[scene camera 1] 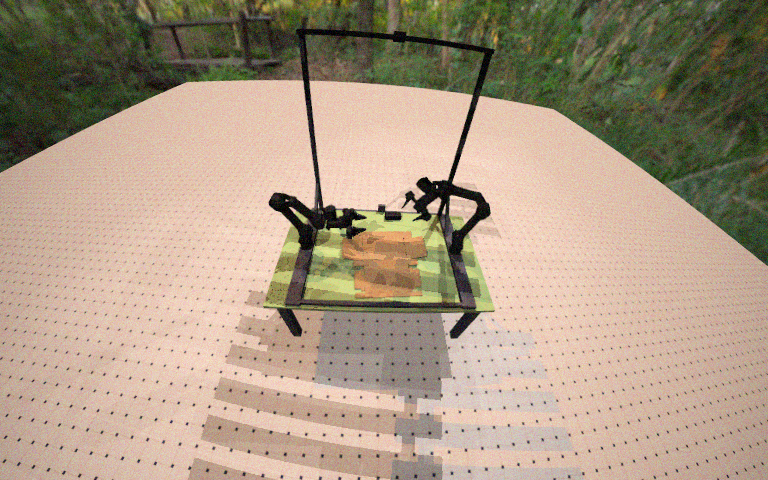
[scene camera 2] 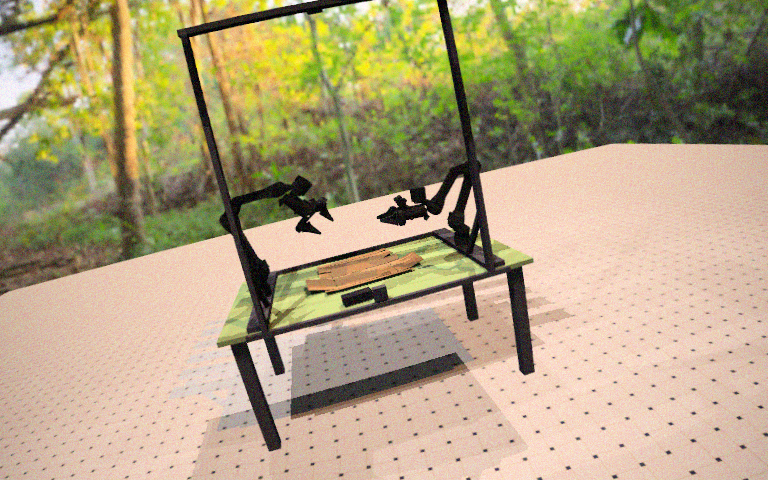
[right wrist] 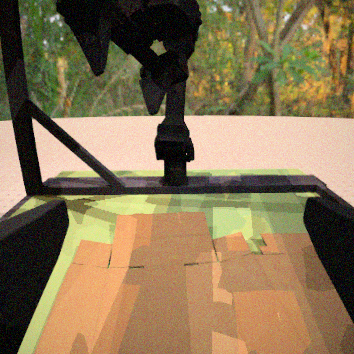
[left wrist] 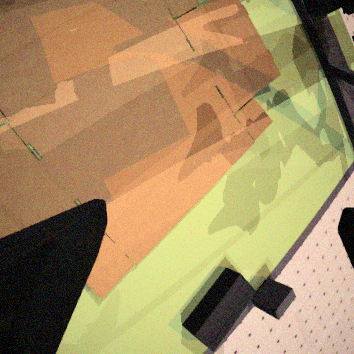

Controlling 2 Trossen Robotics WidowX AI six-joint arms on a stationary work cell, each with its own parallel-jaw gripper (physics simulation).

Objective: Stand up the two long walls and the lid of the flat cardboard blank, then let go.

Labels:
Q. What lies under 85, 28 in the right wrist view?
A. My left gripper.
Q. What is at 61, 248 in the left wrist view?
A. My left gripper.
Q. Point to a black rail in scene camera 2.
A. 447, 236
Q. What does my right gripper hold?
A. Nothing.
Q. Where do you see a black rail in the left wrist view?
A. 322, 37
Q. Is my left gripper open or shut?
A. Open.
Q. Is my right gripper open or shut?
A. Open.

